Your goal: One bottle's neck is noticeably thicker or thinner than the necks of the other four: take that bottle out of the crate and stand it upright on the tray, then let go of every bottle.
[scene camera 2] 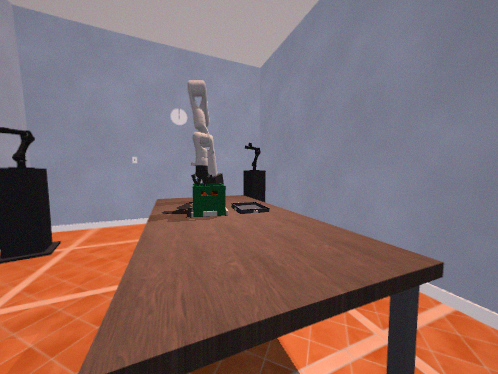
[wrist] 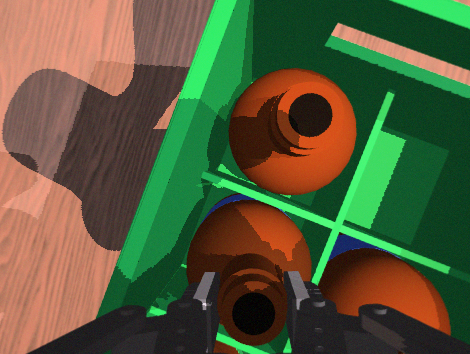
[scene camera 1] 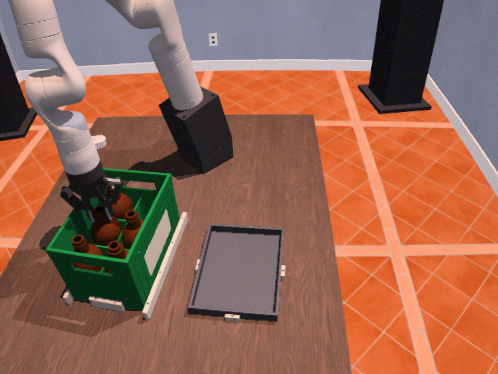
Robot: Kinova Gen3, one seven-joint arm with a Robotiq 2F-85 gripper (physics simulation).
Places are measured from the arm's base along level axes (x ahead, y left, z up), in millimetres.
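Pixels of known places: gripper, fingertip midpoint: (wrist: 251, 291) (scene camera 1: 102, 218); arm's base, link origin: (scene camera 2: 212, 175) (scene camera 1: 187, 99).
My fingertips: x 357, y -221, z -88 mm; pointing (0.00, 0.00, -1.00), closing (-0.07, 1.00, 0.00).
Ahead of a thing's pixels: the offset from my fingertips to its middle. "spot": to the spot under its first point. Level surfaces: height alone.
The green crate {dy +35, dx +15, dz -49 mm} (scene camera 1: 131, 287) (scene camera 2: 209, 206) (wrist: 192, 90) holds five brown bottles. My gripper (scene camera 1: 100, 216) (wrist: 251, 291) points down into it, shut on the neck of the middle-left bottle {dy -3, dx -2, dz -50 mm} (scene camera 1: 108, 233) (wrist: 250, 230), which stands in its compartment. The back-left bottle {dy +19, dx -80, dz -51 mm} (scene camera 1: 121, 206) (wrist: 320, 165) stands beyond a divider from it. The right-hand bottle {dy +75, dx +26, dz -51 mm} (scene camera 1: 131, 236) (wrist: 385, 290) is partly behind a finger in the wrist view. The front-left bottle {dy -37, dx +83, dz -51 mm} (scene camera 1: 80, 244) and front-right bottle {dy +45, dx +113, dz -51 mm} (scene camera 1: 116, 249) show their necks in scene camera 1. I cannot tell which neck differs. The dark tray {dy +301, dx +96, dz -124 mm} (scene camera 1: 237, 270) (scene camera 2: 250, 207) holds no bottle.
Dividers {dy +7, dx -40, dz -85 mm} (wrist: 280, 201) separate the bottles, and the crate's walls rise around them. White blocks and a long white strip {spot: dy +131, dx +62, dz -119 mm} (scene camera 1: 167, 265) border the crate's base on the table {dz -136 mm} (scene camera 1: 270, 175) (scene camera 2: 240, 270). The black arm base (scene camera 1: 205, 135) stands behind the crate and tray.
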